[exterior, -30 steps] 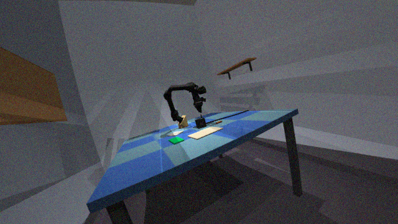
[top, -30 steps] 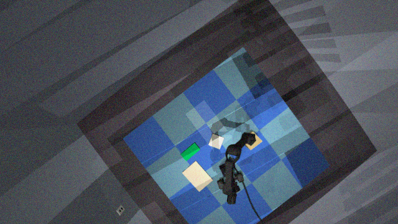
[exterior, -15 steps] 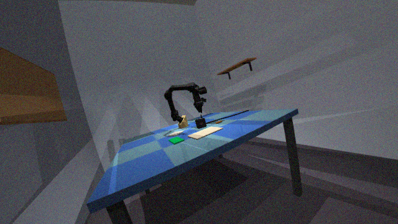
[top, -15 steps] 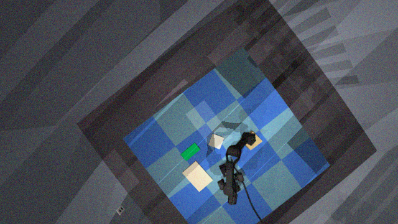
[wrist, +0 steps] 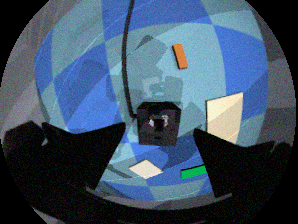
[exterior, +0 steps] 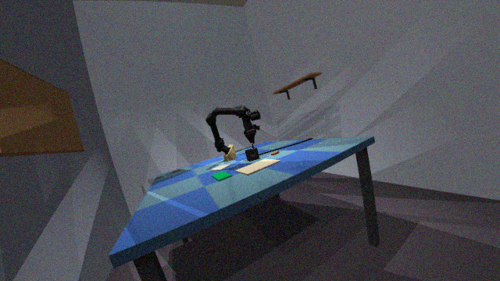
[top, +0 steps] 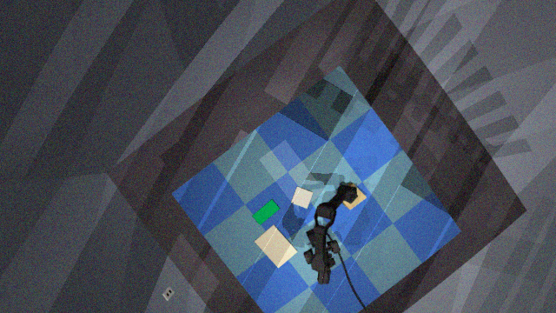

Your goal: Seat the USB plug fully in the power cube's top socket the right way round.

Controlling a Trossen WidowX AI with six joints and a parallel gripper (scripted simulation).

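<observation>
Right now the USB plug is 2 cm below my gripper tip. From my gripper tip the other things lie so: small orange piece: 9 cm ahead, 11 cm to the left, 11 cm below; then white block: 11 cm behind, 24 cm to the right, 11 cm below; then tan board: 21 cm ahead, 13 cm to the right, 11 cm below.
</observation>
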